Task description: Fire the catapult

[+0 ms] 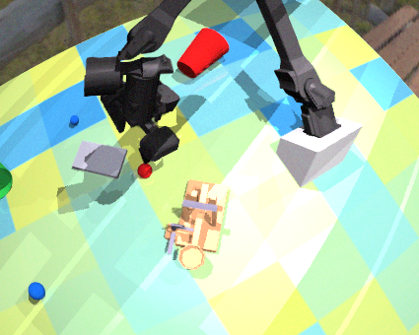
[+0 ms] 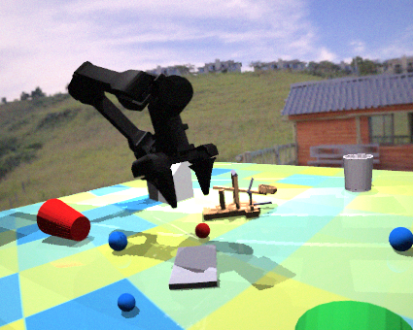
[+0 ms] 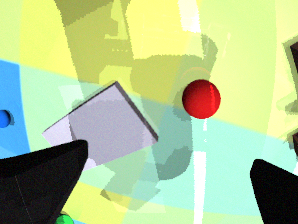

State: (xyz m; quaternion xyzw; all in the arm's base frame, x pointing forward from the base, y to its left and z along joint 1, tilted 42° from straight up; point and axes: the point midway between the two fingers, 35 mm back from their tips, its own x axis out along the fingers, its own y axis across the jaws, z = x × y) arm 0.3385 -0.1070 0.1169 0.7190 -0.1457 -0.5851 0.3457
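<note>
My gripper tip is 180 mm to the right of the catapult frame and 50 mm past it. The rest, counted from my gripper tip: wooden catapult: 190 mm to the left, 30 mm below, 20 mm behind; red ball: 70 mm below, 20 mm to the left, 10 mm behind; flat grey plate: 80 mm below, 80 mm ahead, 60 mm to the right.
</note>
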